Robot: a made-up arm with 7 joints. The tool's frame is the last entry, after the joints. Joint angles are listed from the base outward. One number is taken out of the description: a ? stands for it. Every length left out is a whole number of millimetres.
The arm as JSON. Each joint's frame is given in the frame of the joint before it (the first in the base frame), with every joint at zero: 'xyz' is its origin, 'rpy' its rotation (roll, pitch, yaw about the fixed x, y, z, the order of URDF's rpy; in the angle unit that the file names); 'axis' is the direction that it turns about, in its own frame. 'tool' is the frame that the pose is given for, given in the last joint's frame.
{
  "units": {
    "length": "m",
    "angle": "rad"
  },
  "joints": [
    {
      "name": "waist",
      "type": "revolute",
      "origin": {
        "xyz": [
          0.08,
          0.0,
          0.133
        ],
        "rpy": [
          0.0,
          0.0,
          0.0
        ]
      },
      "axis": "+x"
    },
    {
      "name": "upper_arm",
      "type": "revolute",
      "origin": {
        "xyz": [
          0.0,
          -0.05,
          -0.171
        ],
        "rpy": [
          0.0,
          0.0,
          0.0
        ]
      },
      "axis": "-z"
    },
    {
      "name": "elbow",
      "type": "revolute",
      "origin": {
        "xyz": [
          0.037,
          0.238,
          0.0
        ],
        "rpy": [
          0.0,
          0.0,
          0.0
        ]
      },
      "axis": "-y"
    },
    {
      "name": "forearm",
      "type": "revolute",
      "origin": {
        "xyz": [
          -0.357,
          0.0,
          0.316
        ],
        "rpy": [
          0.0,
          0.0,
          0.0
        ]
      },
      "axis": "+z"
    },
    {
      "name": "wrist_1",
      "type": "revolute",
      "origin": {
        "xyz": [
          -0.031,
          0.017,
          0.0
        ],
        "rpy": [
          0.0,
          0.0,
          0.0
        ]
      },
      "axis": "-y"
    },
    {
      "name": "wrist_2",
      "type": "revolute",
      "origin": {
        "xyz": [
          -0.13,
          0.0,
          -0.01
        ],
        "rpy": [
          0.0,
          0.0,
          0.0
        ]
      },
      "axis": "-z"
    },
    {
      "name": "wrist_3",
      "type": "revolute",
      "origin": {
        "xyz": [
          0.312,
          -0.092,
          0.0
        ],
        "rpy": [
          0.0,
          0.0,
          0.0
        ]
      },
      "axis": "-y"
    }
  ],
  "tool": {
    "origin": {
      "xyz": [
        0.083,
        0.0,
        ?
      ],
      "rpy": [
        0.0,
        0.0,
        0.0
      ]
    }
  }
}
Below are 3 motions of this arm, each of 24 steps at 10 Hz.
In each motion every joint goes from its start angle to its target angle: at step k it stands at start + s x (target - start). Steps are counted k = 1, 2, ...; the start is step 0. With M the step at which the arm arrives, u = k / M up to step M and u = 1 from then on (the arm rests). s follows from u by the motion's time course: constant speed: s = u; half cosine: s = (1 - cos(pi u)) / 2; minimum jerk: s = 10 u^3 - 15 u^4 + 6 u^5.
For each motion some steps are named. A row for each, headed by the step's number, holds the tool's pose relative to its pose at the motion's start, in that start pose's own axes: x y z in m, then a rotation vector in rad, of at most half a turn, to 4 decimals.
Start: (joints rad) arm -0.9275 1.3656 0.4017 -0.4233 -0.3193 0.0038 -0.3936
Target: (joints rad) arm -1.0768 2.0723 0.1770 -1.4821 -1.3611 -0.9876 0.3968
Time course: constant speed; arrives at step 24
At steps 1, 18, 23, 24:
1: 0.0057 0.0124 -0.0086 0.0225 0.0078 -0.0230
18: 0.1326 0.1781 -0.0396 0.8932 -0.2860 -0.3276
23: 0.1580 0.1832 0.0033 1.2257 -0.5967 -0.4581
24: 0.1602 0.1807 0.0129 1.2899 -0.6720 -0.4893

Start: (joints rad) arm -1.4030 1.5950 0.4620 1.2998 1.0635 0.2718 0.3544
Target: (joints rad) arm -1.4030 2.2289 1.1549 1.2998 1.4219 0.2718 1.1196
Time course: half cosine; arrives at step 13
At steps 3, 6, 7, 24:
3: -0.0471 0.0361 -0.0064 -0.0661 -0.1545 0.0835
6: -0.1843 0.1023 -0.0546 -0.1679 -0.5037 0.3409
7: -0.2417 0.1146 -0.0820 -0.1796 -0.6215 0.4537
24: -0.4520 0.0864 -0.1916 -0.0753 -0.9564 0.8872

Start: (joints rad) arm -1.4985 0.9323 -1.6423 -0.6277 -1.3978 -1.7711 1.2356
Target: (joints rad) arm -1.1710 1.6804 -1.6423 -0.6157 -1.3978 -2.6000 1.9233
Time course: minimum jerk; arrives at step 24
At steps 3, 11, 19, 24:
3: 0.0023 0.0079 0.0043 0.0233 -0.0103 -0.0034
11: 0.0911 0.1731 0.1499 0.5870 -0.3296 -0.1802
19: 0.2628 0.2573 0.4020 1.1955 -0.8514 -0.6147
24: 0.2861 0.2568 0.4365 1.2624 -0.9232 -0.6822

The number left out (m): 0.116
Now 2 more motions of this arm.
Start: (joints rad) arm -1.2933 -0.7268 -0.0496 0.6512 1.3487 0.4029 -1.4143
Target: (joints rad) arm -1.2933 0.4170 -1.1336 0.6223 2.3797 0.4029 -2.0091
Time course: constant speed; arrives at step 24
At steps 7, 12, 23, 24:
7: 0.0992 -0.1008 0.1009 0.2480 -0.0339 -0.2749
12: 0.1189 -0.2155 0.1559 0.4346 -0.1053 -0.4614
23: -0.0161 -0.4849 0.1759 0.8393 -0.3819 -0.8374
24: -0.0387 -0.5048 0.1689 0.8746 -0.4140 -0.8691

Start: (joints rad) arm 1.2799 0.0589 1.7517 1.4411 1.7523 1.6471 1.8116
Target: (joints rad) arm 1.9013 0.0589 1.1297 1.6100 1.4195 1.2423 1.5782
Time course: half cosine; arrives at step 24
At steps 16, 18, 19, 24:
16: -0.1468 0.1177 -0.1439 -0.1219 -0.1767 0.2960
18: -0.1595 0.1307 -0.1741 -0.1509 -0.1883 0.3184
19: -0.1639 0.1358 -0.1872 -0.1634 -0.1924 0.3261
24: -0.1723 0.1471 -0.2199 -0.1940 -0.2003 0.3404

